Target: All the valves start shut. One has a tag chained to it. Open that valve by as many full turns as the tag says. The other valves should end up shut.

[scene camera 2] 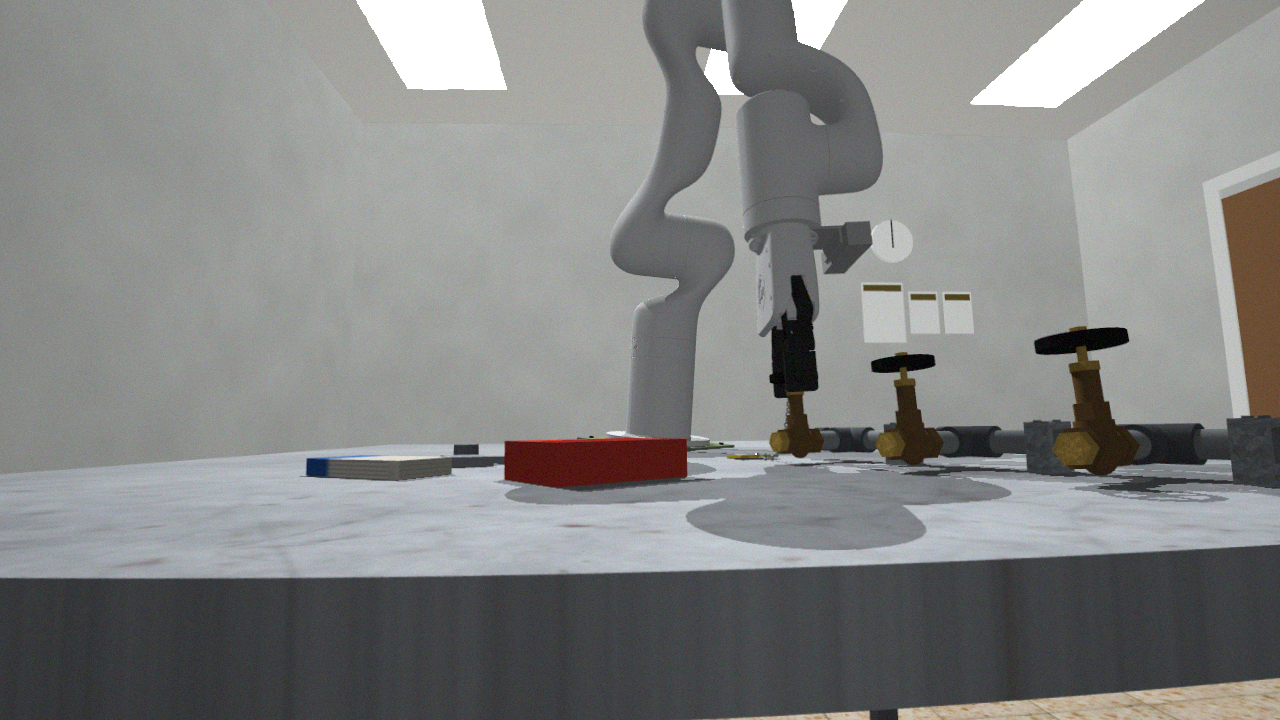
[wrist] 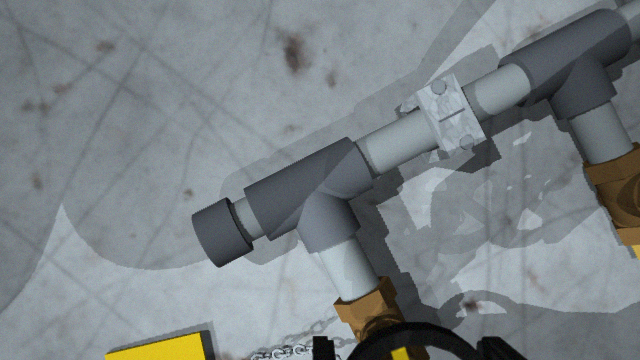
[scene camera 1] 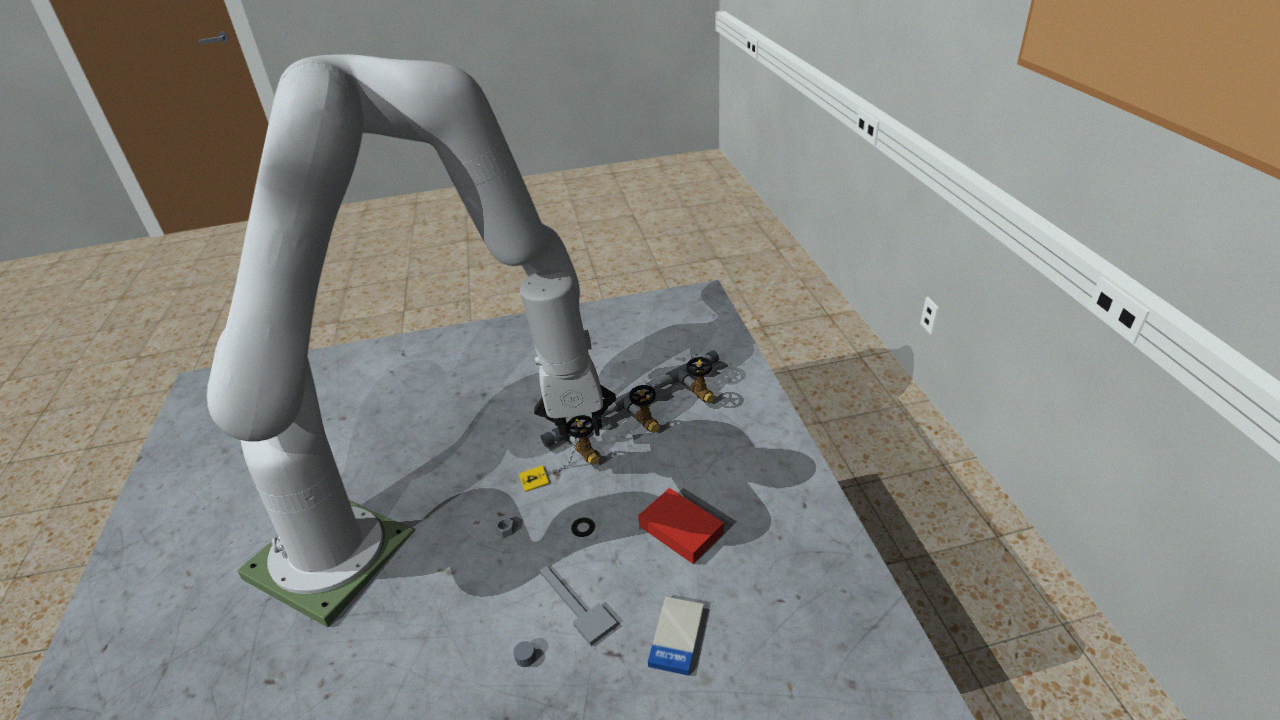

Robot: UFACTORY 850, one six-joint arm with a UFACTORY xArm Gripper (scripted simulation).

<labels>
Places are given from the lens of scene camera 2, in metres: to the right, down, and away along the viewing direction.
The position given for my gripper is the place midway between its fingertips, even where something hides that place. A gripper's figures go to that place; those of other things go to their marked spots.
my gripper (scene camera 2: 795, 394): 0.16, 0.04, 0.60
red block (scene camera 2: 572, 462): -0.05, 0.07, 0.40
</labels>
